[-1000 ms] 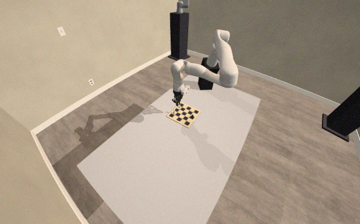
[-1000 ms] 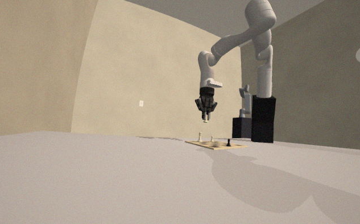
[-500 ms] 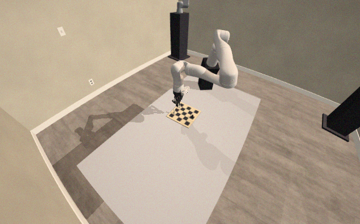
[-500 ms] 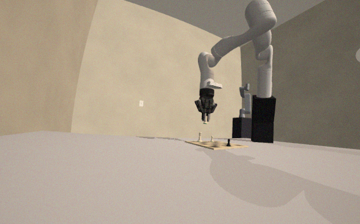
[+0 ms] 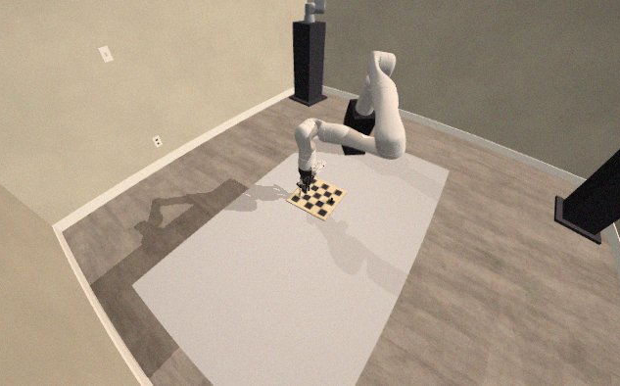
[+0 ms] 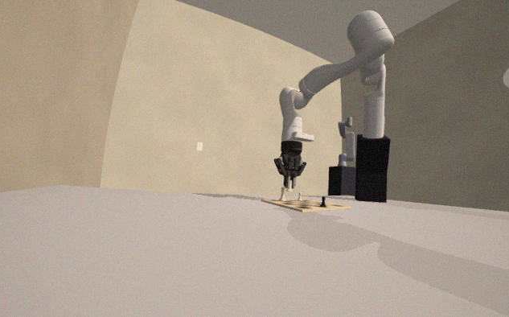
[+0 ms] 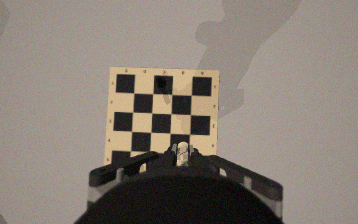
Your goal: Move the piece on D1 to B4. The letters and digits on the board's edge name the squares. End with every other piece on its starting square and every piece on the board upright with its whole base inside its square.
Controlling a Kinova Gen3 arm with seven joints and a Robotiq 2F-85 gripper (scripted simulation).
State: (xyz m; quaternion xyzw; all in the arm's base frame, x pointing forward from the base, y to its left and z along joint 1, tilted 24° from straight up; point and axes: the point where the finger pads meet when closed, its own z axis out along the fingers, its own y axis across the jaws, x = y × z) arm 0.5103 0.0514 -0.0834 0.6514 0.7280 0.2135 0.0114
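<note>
My gripper is now 7 cm above the chessboard, 5 cm past it and 3 cm to the right of it. The rest, counted from my hand: black chess piece 11 cm to the left, 6 cm behind, 5 cm below; then white chess piece 2 cm below.
</note>
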